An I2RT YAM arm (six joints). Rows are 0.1 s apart.
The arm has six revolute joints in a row. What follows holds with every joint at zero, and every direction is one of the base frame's. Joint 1 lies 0.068 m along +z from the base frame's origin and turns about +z. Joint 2 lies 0.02 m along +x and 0.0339 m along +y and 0.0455 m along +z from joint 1 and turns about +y. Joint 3 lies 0.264 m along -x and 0.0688 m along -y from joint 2 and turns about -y. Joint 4 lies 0.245 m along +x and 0.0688 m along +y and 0.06 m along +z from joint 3 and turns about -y. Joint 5 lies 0.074 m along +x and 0.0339 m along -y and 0.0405 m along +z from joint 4 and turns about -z. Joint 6 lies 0.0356 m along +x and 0.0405 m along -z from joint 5 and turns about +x. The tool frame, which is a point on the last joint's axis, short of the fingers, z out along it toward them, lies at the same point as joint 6; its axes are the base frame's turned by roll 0, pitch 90 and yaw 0 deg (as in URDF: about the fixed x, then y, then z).
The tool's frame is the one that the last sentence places.
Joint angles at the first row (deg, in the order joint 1, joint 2, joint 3, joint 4, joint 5, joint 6):
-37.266, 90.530, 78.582, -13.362, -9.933, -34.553
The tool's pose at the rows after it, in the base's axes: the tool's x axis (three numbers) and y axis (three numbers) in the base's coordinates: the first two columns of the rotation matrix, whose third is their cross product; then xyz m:
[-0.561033 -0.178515 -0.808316 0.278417 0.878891 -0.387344 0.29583 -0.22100 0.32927]
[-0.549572 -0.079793 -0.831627 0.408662 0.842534 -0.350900 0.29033 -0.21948 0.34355]
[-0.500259 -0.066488 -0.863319 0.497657 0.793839 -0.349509 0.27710 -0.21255 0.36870]
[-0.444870 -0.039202 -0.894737 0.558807 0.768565 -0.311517 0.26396 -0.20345 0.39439]
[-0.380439 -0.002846 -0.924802 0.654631 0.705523 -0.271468 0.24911 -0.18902 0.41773]
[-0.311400 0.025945 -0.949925 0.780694 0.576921 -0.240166 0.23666 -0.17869 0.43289]
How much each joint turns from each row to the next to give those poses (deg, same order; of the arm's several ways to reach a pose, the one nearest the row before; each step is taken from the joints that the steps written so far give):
-0.173, -0.707, -2.380, 0.447, 2.886, 5.444
0.262, -1.311, 1.576, -1.849, 6.137, 5.798
-0.001, -3.503, 0.790, -0.176, 3.973, 2.469
0.089, -2.993, 2.192, -2.541, 1.946, 3.342
1.139, -3.597, 1.240, -1.854, 5.955, 4.212
1.409, -2.738, 0.000, 0.616, 10.460, 3.691

